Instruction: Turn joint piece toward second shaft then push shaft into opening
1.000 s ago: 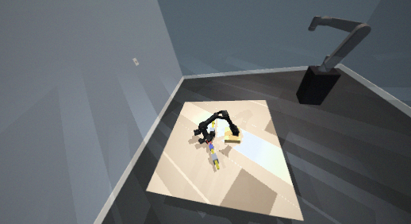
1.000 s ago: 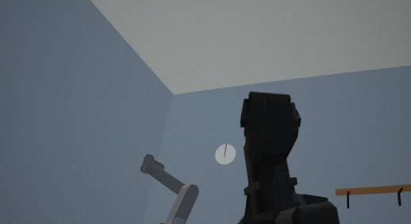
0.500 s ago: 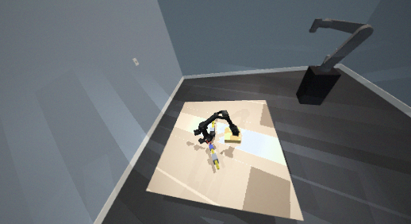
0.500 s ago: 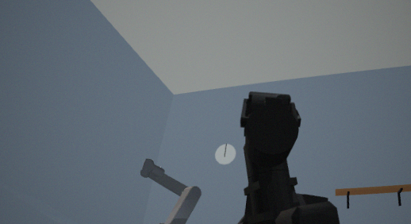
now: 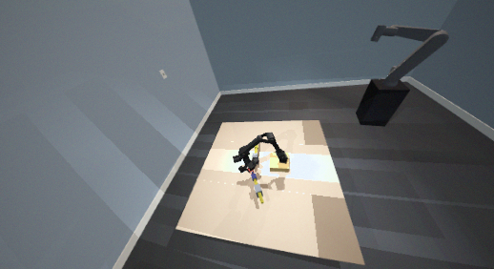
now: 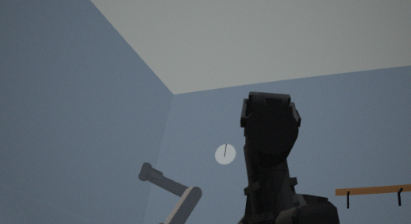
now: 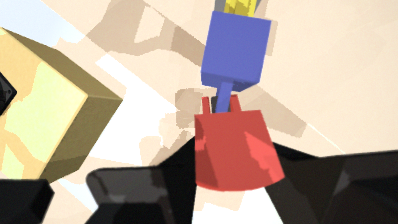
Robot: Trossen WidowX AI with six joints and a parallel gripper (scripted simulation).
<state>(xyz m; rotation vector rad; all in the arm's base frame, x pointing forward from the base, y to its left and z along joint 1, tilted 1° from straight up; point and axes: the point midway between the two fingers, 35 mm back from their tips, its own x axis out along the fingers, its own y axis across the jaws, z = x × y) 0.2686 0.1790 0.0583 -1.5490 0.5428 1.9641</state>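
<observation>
The red joint piece is 3 cm above my gripper tip.
</observation>
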